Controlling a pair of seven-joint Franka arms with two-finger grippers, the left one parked.
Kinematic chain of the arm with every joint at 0, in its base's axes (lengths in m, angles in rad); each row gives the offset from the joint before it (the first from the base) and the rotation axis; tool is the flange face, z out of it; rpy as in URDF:
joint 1: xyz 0 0 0.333 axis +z
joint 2: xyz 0 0 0 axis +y
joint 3: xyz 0 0 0.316 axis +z
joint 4: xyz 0.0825 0 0 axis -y
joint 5: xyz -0.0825 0 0.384 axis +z
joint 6: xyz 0 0 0 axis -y
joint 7: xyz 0.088 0 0 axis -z
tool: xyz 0 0 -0.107 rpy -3.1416 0 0
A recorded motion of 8 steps. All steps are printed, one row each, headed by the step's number.
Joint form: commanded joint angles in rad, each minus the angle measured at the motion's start. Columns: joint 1, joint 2, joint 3, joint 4, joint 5, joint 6, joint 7.
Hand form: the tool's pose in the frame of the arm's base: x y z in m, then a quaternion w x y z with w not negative. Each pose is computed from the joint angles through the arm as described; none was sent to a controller.
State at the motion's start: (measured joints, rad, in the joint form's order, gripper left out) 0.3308 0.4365 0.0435 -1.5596 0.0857 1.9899 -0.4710
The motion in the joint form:
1: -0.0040 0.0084 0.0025 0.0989 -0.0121 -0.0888 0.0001
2: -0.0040 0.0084 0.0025 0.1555 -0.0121 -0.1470 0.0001
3: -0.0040 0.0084 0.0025 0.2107 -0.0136 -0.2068 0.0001
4: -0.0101 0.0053 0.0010 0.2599 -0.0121 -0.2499 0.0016
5: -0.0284 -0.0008 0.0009 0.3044 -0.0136 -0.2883 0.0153
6: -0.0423 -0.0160 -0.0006 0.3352 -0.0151 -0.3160 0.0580
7: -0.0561 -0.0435 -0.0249 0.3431 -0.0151 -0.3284 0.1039
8: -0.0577 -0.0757 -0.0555 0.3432 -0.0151 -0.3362 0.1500
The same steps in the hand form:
1: 0.6404 0.2509 0.4276 0.04471 -0.91715 -0.39603 -0.00013
2: 0.6422 0.2516 0.4497 0.04538 -0.91632 -0.39787 0.00061
3: 0.6425 0.2517 0.4709 0.04529 -0.91543 -0.39992 0.00290
4: 0.6442 0.2470 0.4929 0.04573 -0.91658 -0.39723 -0.00187
5: 0.6472 0.2345 0.5151 0.04473 -0.92219 -0.38406 -0.00803
6: 0.6469 0.2234 0.5378 0.04323 -0.93238 -0.35851 -0.01649
7: 0.6474 0.2001 0.5589 0.03777 -0.94594 -0.32096 -0.02744
8: 0.6443 0.1810 0.5798 0.03199 -0.95703 -0.28553 -0.03920

